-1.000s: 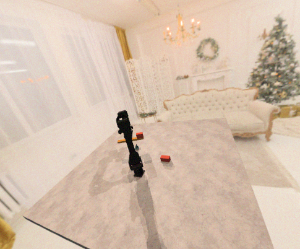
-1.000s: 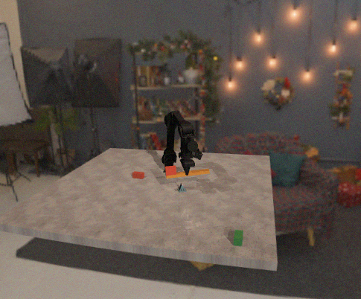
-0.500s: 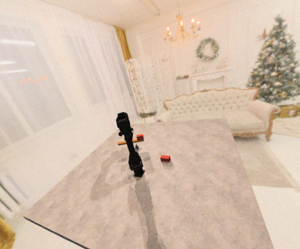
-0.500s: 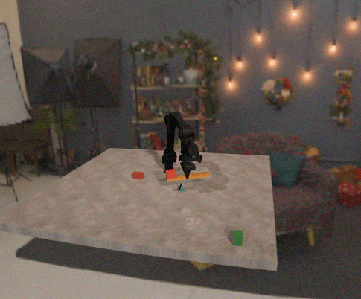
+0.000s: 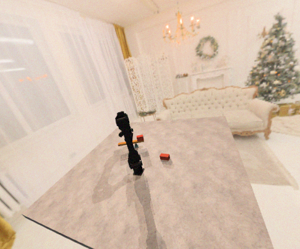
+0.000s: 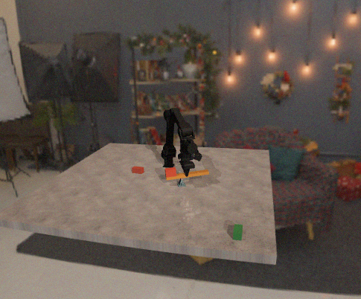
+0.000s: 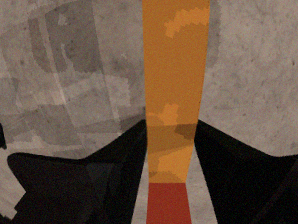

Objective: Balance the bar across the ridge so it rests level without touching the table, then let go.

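The small teal ridge is 40 mm below my gripper tip, 30 mm to the right of it and 10 mm ahead of it. Also, from my gripper tip: green block: 460 mm ahead, 320 mm to the left, 40 mm below; then red block: 340 mm to the right, 130 mm behind, 40 mm below.
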